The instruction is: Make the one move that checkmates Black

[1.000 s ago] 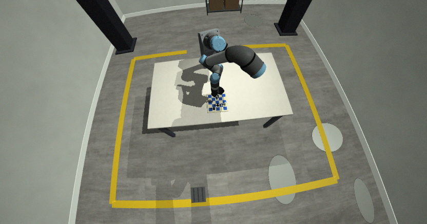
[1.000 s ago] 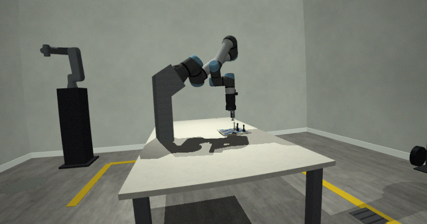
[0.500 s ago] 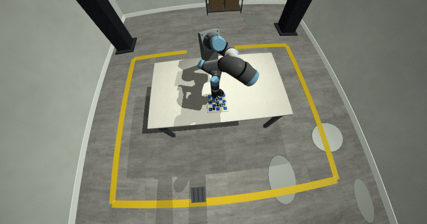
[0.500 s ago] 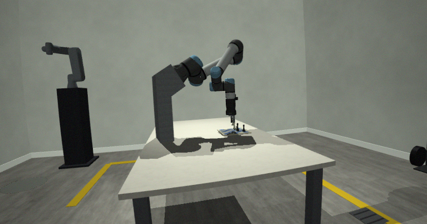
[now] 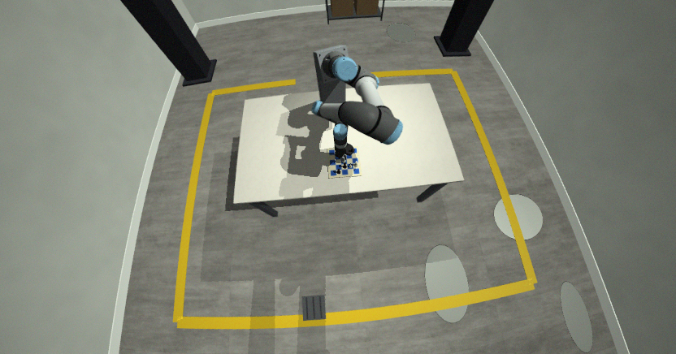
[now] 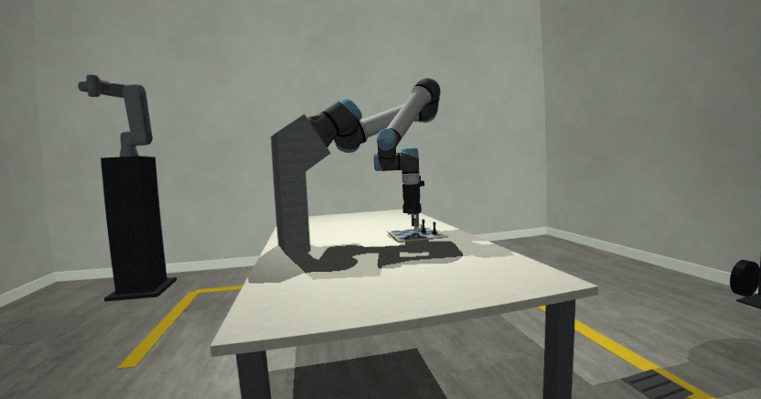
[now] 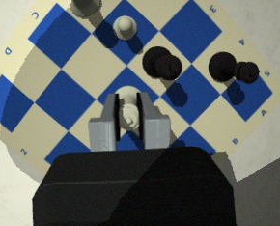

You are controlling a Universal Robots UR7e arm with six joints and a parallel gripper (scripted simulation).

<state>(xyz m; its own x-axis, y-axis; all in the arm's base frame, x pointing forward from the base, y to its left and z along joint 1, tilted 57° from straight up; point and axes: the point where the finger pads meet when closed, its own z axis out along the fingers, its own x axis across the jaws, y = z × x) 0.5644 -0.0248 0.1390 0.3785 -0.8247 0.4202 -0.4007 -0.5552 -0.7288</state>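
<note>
The chessboard lies 5 cm below my hand. Round my hand: white piece 1 cm below; white king 8 cm to the left, 4 cm ahead, 2 cm below; white pawn 4 cm to the left, 4 cm below, 4 cm ahead.
</note>
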